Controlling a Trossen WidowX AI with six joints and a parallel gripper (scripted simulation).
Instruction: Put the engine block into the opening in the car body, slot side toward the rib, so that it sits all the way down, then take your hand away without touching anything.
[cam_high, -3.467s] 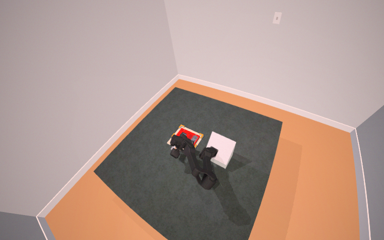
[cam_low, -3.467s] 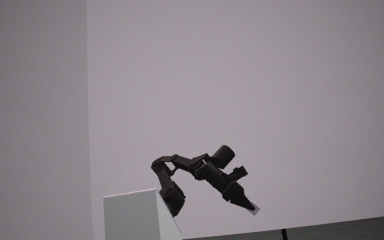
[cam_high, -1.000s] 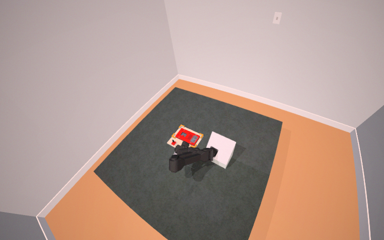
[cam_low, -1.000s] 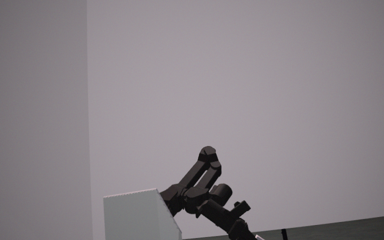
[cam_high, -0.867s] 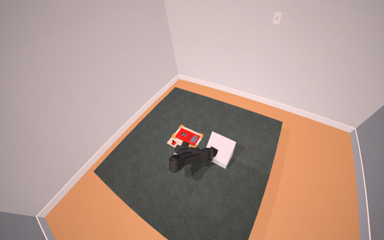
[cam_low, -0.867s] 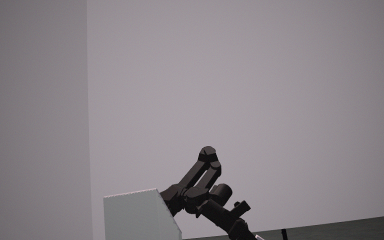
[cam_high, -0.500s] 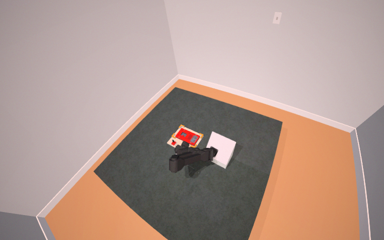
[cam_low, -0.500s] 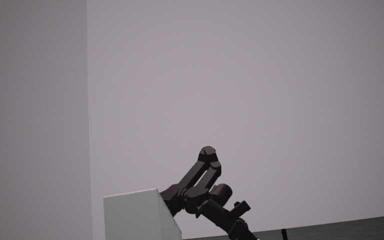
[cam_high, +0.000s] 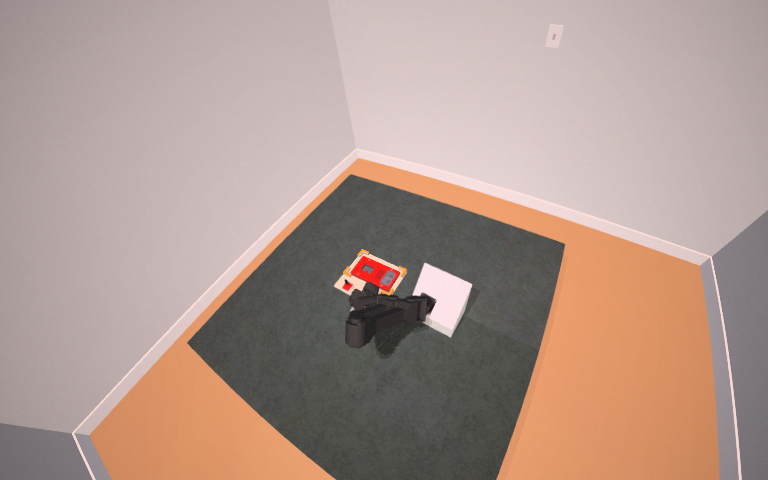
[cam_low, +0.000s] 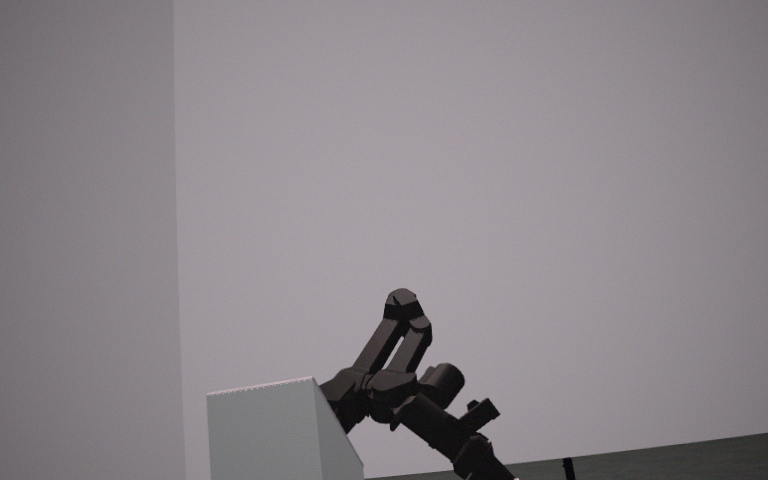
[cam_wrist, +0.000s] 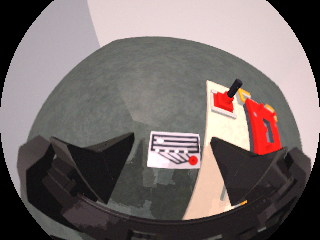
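My gripper tip is 1 cm past the engine block and 1 cm above it.
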